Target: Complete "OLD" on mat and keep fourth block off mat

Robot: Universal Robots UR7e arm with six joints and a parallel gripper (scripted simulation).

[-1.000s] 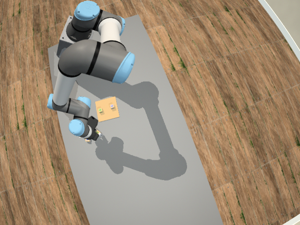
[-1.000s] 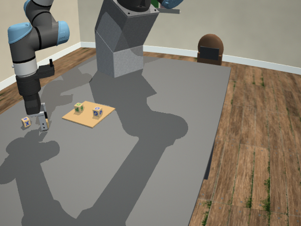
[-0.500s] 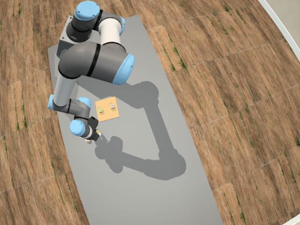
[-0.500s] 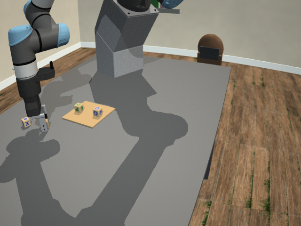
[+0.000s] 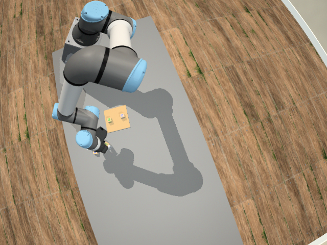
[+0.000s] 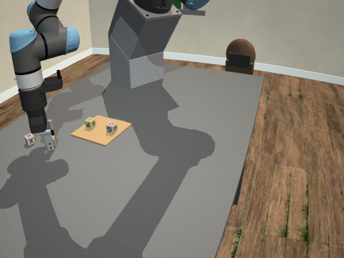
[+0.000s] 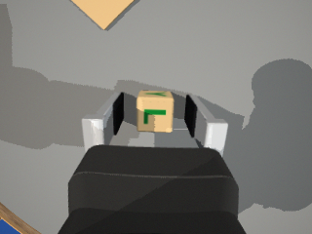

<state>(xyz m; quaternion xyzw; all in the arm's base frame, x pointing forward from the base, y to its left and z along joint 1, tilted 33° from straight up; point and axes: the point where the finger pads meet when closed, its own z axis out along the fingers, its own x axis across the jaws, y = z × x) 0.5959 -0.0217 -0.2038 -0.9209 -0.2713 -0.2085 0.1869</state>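
Now: hand 13 cm past the tan mat, 10 cm to the right of it and 2 cm above it. The rest, counted from my hand: O block (14 cm to the left, 13 cm behind).
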